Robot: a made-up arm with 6 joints. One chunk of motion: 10 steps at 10 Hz.
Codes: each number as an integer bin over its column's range. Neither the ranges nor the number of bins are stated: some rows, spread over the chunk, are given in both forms.
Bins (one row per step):
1: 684 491 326 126 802 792
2: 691 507 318 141 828 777
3: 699 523 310 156 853 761
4: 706 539 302 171 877 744
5: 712 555 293 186 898 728
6: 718 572 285 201 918 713
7: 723 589 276 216 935 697
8: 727 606 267 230 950 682
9: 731 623 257 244 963 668
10: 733 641 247 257 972 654
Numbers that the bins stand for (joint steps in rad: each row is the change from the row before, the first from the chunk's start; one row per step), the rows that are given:
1: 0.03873 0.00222 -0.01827 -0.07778 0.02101 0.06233
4: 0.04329 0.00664 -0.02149 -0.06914 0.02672 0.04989
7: 0.04681 0.01124 -0.02498 -0.06049 0.03113 0.03770
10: 0.04888 0.01603 -0.02887 -0.05261 0.03395 0.02656
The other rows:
2: 0.04018 0.00369 -0.01935 -0.07490 0.02299 0.05844
3: 0.04184 0.00516 -0.02042 -0.07202 0.02489 0.05430
5: 0.04453 0.00811 -0.02270 -0.06625 0.02832 0.04574
6: 0.04577 0.00968 -0.02377 -0.06337 0.02984 0.04185
8: 0.04764 0.01281 -0.02619 -0.05780 0.03227 0.03381
9: 0.04847 0.01437 -0.02753 -0.05511 0.03326 0.03019

